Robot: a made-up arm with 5 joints.
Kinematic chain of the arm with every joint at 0, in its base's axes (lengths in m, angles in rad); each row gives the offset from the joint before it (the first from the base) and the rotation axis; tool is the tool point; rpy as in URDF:
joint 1: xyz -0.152 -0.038 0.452 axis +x
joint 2: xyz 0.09 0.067 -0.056 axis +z
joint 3: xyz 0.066 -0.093 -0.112 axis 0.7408 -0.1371 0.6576
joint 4: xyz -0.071 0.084 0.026 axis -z
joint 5: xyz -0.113 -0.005 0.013 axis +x
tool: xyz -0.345 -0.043 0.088 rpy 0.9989 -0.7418 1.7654
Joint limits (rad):
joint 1: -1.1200..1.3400
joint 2: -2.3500..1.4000
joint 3: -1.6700..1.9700
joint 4: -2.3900..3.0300
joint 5: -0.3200..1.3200
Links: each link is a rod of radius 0.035 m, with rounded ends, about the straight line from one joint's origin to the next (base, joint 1, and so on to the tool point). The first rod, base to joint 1, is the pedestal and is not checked.
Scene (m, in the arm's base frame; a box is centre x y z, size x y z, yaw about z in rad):
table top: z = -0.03
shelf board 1: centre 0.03 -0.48 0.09 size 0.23 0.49 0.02 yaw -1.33
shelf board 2: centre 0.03 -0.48 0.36 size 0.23 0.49 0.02 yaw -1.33
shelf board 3: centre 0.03 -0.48 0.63 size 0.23 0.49 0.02 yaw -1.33
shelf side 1: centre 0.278 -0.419 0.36 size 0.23 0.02 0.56 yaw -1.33
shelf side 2: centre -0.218 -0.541 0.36 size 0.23 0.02 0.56 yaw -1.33
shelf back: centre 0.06 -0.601 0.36 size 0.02 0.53 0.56 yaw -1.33
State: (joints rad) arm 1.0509 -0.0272 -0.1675 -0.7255 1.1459
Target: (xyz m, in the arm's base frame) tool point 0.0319 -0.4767 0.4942
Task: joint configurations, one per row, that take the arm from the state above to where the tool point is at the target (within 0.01 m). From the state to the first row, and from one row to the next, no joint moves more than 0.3 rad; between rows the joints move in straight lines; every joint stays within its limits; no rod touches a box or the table.
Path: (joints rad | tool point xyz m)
1: 0.7783 0.0522 -0.2914 -0.7912 0.9884 | -0.3479 -0.1990 0.2318
2: 0.5056 0.1316 -0.4153 -0.8570 0.8308 | -0.3173 -0.2667 0.3251
3: 0.2330 0.2111 -0.5393 -0.9227 0.6733 | -0.2889 -0.2857 0.4339
4: -0.0397 0.2905 -0.6632 -0.9884 0.5157 | -0.2639 -0.2562 0.5353
5: -0.1771 0.3274 -0.4017 -1.0191 0.6740 | -0.1793 -0.3575 0.5276
6: -0.3146 0.3643 -0.1402 -1.0497 0.8322 | -0.0763 -0.4313 0.5158
7: -0.4520 0.4011 0.1214 -1.0804 0.9905 | 0.0319 -0.4767 0.4942

